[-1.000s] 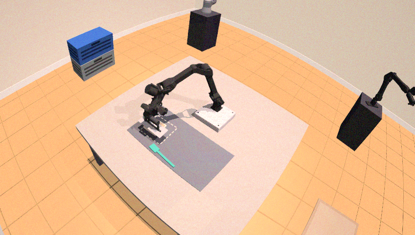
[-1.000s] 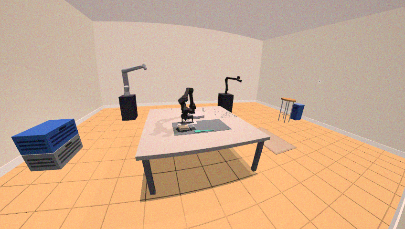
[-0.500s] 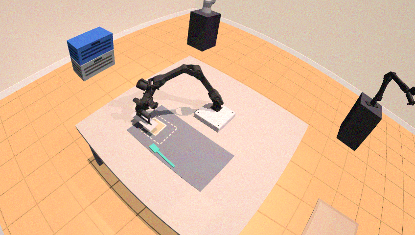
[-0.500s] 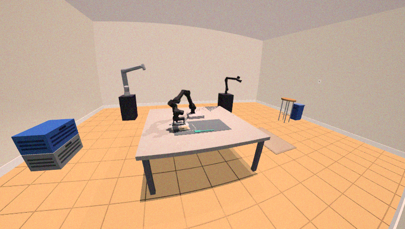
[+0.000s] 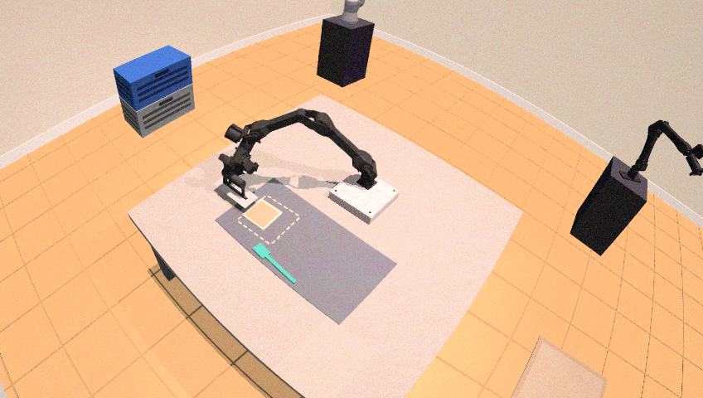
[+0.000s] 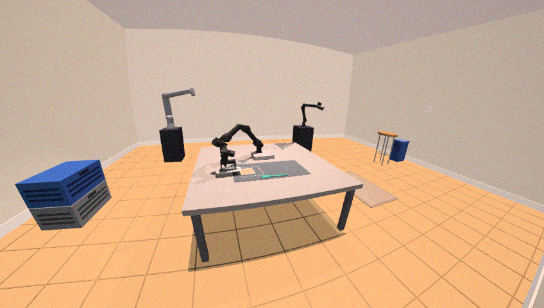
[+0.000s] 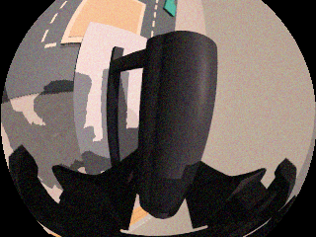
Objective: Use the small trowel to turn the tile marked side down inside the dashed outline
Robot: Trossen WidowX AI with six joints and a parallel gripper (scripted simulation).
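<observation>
Right now the teal trowel is 7 cm ahead of my gripper tip, 35 cm to the left of it and 8 cm below it. The rest, counted from my gripper tip: grey mat: 6 cm behind, 37 cm to the left, 10 cm below; then tile: 5 cm behind, 17 cm to the left, 8 cm below.
</observation>
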